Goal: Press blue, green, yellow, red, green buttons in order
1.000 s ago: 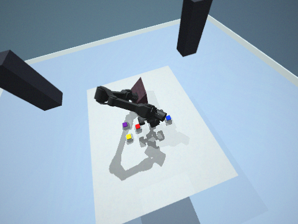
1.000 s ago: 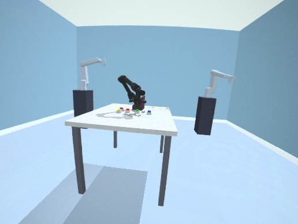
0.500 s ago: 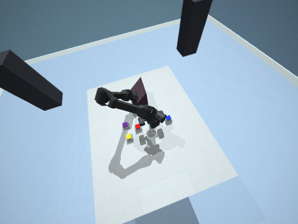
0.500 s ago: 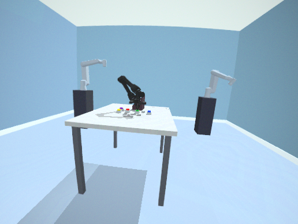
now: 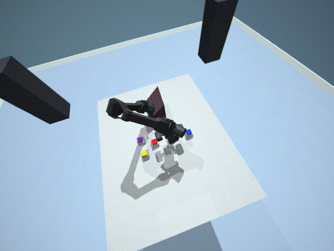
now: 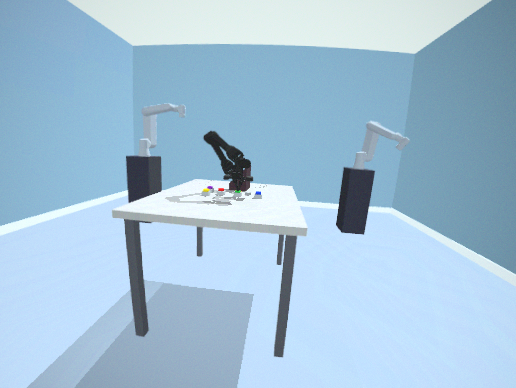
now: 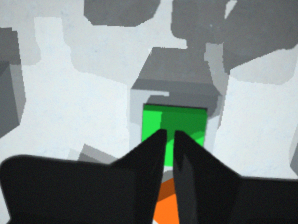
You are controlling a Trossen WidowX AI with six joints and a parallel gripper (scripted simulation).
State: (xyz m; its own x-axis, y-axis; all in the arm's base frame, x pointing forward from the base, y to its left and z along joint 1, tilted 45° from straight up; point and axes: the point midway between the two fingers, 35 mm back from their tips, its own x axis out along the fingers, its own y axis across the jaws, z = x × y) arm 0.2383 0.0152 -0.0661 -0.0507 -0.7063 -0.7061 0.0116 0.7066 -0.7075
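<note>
Now: gripper tip 1 cm above the green button. Round my gripper tip: red button 1 cm behind, 12 cm to the right; then small grey block 6 cm behind, 6 cm to the left, 2 cm below; then orange block 7 cm behind, 1 cm to the right, 2 cm below.
</note>
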